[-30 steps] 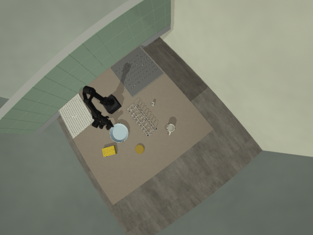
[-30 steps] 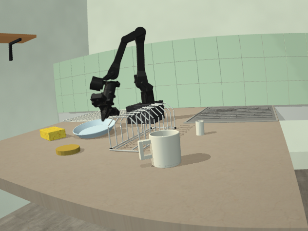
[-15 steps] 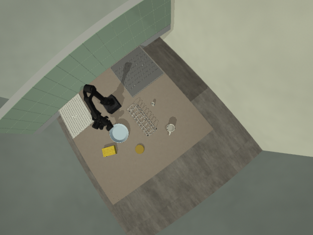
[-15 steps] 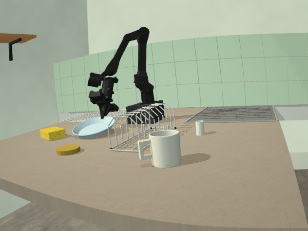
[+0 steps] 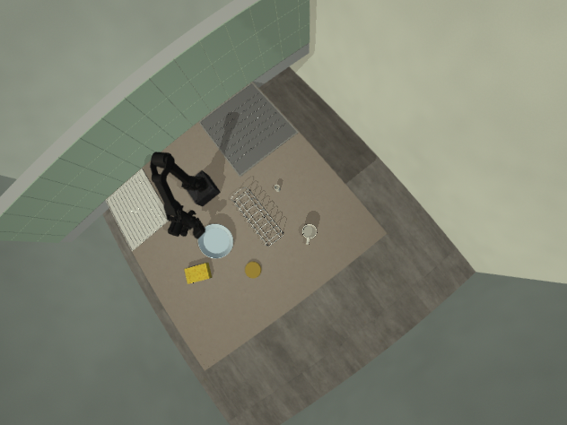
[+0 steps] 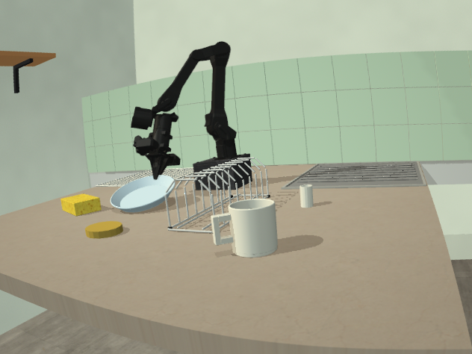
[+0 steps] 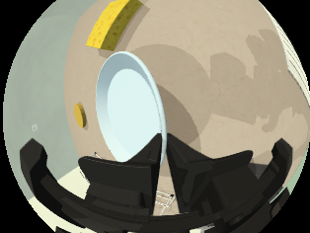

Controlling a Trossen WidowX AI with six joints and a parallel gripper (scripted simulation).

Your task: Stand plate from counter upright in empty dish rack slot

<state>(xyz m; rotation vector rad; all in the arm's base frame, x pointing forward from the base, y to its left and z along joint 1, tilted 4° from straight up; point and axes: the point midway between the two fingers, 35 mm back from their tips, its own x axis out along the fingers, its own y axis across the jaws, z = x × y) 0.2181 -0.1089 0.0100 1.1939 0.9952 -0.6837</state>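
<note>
My gripper is now 10 cm short of the pale blue plate, 6 cm above it and 3 cm to the right of it. Round my hand: white drying mat 39 cm to the right, 36 cm behind, 9 cm below; yellow disc 34 cm ahead, 14 cm to the left, 8 cm below; small white cup 48 cm to the left, 8 cm below.
</note>
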